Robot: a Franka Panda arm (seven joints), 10 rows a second.
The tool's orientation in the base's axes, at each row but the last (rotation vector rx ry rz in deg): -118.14 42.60 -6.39; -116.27 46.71 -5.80; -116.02 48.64 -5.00; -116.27 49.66 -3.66; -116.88 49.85 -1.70
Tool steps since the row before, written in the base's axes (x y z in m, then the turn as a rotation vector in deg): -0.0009 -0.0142 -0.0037 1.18 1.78 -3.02; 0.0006 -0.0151 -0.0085 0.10 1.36 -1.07; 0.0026 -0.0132 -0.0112 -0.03 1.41 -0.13; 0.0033 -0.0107 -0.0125 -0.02 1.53 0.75; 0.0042 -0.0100 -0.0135 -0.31 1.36 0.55
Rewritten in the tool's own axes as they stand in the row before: 0.0078 0.0091 -0.0086 0.59 1.12 3.47; 0.0113 0.0118 -0.0059 -0.46 0.30 1.64; 0.0127 0.0119 -0.0020 -0.83 -0.38 1.08; 0.0123 0.0114 0.0009 -1.14 -1.09 0.65; 0.0130 0.0112 0.0023 -1.20 -0.72 0.55
